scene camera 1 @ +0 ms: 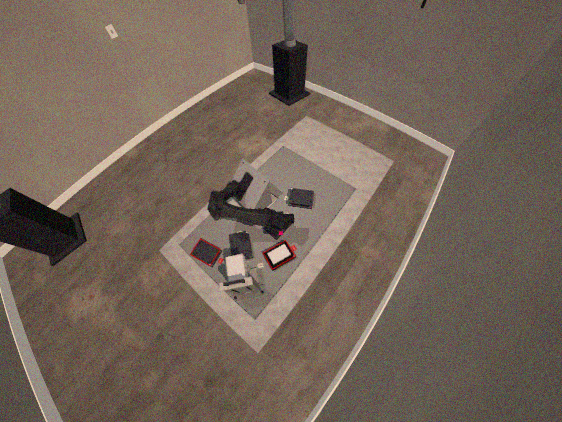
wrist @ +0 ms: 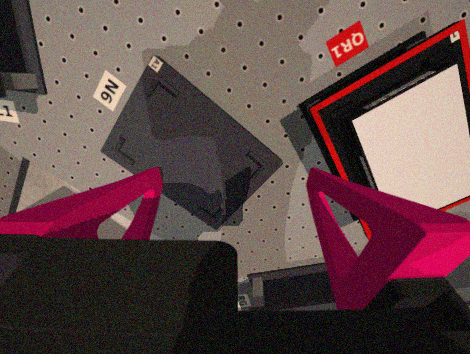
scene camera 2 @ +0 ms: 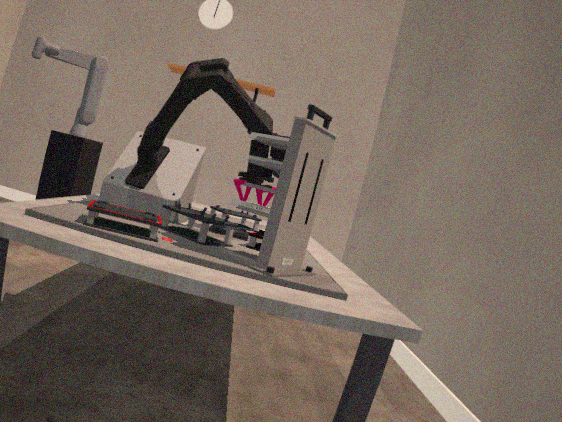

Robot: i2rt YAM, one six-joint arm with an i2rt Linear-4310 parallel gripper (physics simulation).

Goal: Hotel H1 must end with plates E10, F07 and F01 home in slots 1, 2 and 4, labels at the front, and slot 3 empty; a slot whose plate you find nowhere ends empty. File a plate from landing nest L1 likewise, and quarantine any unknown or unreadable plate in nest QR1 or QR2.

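Seen in the pictures: gripper, fingertip midpoint: (wrist: 234, 175); arm's base, link origin: (scene camera 1: 243, 186) (scene camera 2: 148, 166).
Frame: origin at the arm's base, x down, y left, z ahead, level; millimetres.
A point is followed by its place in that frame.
My gripper (scene camera 1: 280, 233) {y -4, x 40, z 368 mm} (scene camera 2: 253, 196) {y -4, x 40, z 368 mm} (wrist: 234, 175) {y -4, x 40, z 368 mm} is open, with nothing between its magenta fingers. It hangs above the nests, over the near part of dark, empty nest N6 (wrist: 195, 125) {y 38, x 128, z 347 mm}. Red-edged nest QR1 (scene camera 1: 267, 262) (wrist: 325, 137) is right of N6 in the wrist view and holds a plate with a white top (scene camera 1: 279, 254) {y -112, x 85, z 482 mm} (wrist: 415, 135) {y -90, x 85, z 483 mm}; no plate label is readable. Hotel H1 (scene camera 1: 243, 283) {y -360, x -187, z 534 mm} (scene camera 2: 312, 200) {y -363, x -27, z 543 mm} stands upright at the board's end; its slot contents cannot be told. A dark nest (wrist: 37, 60) {y 192, x 135, z 278 mm} beside the partly cut-off L1 label shows in part.
Another red-edged nest (scene camera 1: 206, 252) {y -446, x 99, z 166 mm} (scene camera 2: 125, 212) {y -466, x 100, z 163 mm} shows a dark top with no plate visible. Dark nests (scene camera 1: 241, 245) {y -250, x 80, z 285 mm} (scene camera 1: 301, 198) {y 259, x 90, z 290 mm} stand on the grey board (scene camera 1: 320, 180) {y 501, x 140, z 256 mm} (scene camera 2: 65, 215) {y -506, x 139, z 36 mm}. A further dark nest (wrist: 300, 290) {y -240, x 135, z 275 mm} is partly hidden by the gripper. The arm's pale base plate (scene camera 2: 180, 165) {y 31, x -28, z 100 mm} stands behind.
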